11 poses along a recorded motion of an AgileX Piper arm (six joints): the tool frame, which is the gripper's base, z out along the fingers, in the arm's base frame.
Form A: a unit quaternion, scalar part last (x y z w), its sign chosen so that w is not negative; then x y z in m.
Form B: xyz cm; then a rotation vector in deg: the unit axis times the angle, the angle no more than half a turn. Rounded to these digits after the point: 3 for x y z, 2 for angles.
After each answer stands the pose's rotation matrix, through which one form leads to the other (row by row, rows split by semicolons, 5 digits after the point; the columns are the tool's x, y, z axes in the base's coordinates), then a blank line. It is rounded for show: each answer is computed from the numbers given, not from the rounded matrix.
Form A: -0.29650 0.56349 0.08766 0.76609 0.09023 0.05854 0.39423
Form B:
9.023 5.854 39.423 -36.90 70.13 10.91
0.34960 -0.46846 0.81138; -0.19984 0.80881 0.55308; -0.91534 -0.35550 0.18914

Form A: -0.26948 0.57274 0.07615 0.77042 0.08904 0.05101 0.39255
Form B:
8.904 5.101 39.255 -33.48 71.17 9.46
0.33234 -0.42602 0.84146; -0.19135 0.84316 0.50246; -0.92355 -0.32800 0.19870

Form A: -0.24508 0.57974 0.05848 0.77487 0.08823 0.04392 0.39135
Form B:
8.823 4.392 39.135 -30.40 71.92 7.25
0.32097 -0.37479 0.86978; -0.19354 0.87303 0.44761; -0.92711 -0.31200 0.20768

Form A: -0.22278 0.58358 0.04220 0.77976 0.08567 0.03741 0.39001
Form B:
8.567 3.741 39.001 -27.59 72.26 5.23
0.31531 -0.32583 0.89130; -0.19421 0.89718 0.39668; -0.92890 -0.29817 0.21961

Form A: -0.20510 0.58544 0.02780 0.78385 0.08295 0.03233 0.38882
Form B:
8.295 3.233 38.882 -25.36 72.38 3.44
0.31297 -0.28373 0.90639; -0.19657 0.91432 0.35409; -0.92920 -0.28898 0.23039

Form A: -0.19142 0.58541 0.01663 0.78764 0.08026 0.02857 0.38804
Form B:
8.026 2.857 38.804 -23.63 72.28 2.05
0.31404 -0.25032 0.91582; -0.19792 0.92616 0.32101; -0.92855 -0.28207 0.24131

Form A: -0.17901 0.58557 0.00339 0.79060 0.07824 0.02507 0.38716
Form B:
7.824 2.507 38.716 -22.08 72.22 0.42
0.31419 -0.21501 0.92469; -0.20429 0.93589 0.28702; -0.92712 -0.27908 0.25012

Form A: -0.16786 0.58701 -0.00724 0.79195 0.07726 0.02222 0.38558
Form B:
7.726 2.222 38.558 -20.69 72.36 -0.89
0.31073 -0.18560 0.93220; -0.20854 0.94354 0.25737; -0.92734 -0.27437 0.25448

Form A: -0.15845 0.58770 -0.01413 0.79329 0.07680 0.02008 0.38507
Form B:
7.680 2.008 38.507 -19.52 72.41 -1.74
0.30882 -0.16382 0.93690; -0.20866 0.94939 0.23478; -0.92795 -0.26800 0.25901

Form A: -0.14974 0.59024 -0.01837 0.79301 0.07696 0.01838 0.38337
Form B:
7.696 1.838 38.337 -18.45 72.73 -2.26
0.30256 -0.14763 0.94163; -0.20590 0.95448 0.21580; -0.93062 -0.25917 0.25840

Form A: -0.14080 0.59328 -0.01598 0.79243 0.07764 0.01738 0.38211
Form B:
7.764 1.738 38.211 -17.35 73.12 -1.97
0.29553 -0.14174 0.94476; -0.19239 0.95984 0.20419; -0.93576 -0.24211 0.25639

